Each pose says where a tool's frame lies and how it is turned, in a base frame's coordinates. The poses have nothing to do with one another.
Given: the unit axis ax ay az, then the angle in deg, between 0 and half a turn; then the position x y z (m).
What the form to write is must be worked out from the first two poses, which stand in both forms.
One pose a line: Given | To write
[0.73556 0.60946 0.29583 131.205 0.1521 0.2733 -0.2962] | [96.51 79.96 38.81 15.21 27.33 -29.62]
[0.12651 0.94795 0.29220 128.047 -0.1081 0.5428 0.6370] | [16.20 121.38 37.42 -10.81 54.28 63.70]
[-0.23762 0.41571 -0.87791 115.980 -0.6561 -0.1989 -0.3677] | [-27.56 48.21 -101.82 -65.61 -19.89 -36.77]
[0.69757 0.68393 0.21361 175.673 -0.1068 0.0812 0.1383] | [122.54 120.15 37.53 -10.68 8.12 13.83]
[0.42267 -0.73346 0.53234 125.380 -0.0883 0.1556 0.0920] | [52.99 -91.96 66.74 -8.83 15.56 9.20]
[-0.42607 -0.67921 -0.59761 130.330 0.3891 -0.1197 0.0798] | [-55.53 -88.52 -77.89 38.91 -11.97 7.98]
